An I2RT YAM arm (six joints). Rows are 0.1 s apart.
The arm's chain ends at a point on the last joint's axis. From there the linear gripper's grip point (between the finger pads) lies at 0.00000 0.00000 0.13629 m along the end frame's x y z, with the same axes.
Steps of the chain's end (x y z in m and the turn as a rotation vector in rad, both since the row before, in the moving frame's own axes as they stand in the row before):
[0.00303, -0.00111, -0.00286, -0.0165, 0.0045, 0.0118]
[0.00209, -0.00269, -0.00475, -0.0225, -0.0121, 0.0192]
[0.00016, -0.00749, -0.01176, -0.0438, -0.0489, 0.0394]
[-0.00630, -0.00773, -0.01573, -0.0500, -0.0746, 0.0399]
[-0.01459, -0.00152, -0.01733, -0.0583, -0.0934, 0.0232]
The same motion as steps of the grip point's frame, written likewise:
[0.00363, 0.00114, -0.00288, -0.0165, 0.0045, 0.0118]
[0.00041, 0.00036, -0.00479, -0.0225, -0.0121, 0.0192]
[-0.00662, -0.00166, -0.01205, -0.0438, -0.0489, 0.0394]
[-0.01659, -0.00113, -0.01628, -0.0500, -0.0746, 0.0399]
[-0.02738, 0.00626, -0.01816, -0.0583, -0.0934, 0.0232]

